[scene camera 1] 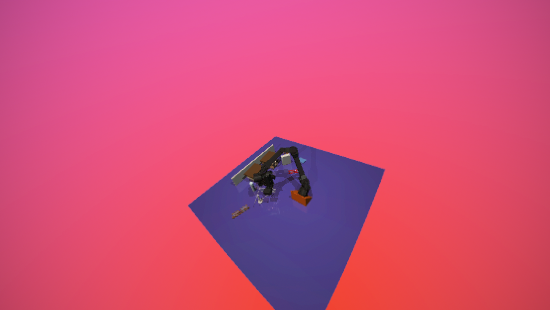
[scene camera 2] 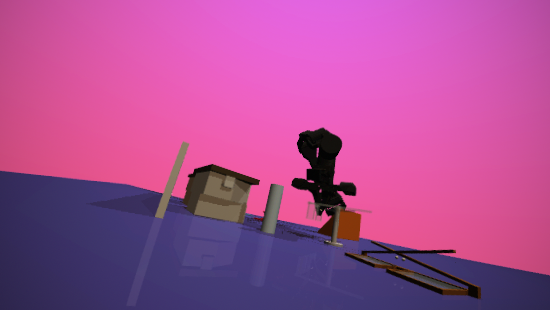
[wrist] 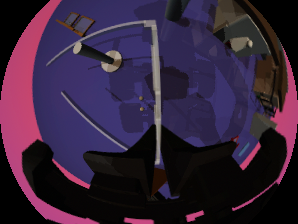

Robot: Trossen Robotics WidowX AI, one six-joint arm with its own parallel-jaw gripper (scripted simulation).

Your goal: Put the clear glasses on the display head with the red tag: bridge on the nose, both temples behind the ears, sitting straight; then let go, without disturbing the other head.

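Observation:
A display head (scene camera 2: 217,192) is there for me to see. So is my gripper (scene camera 2: 318,215), and I find the gripper (wrist: 156,127) here too.

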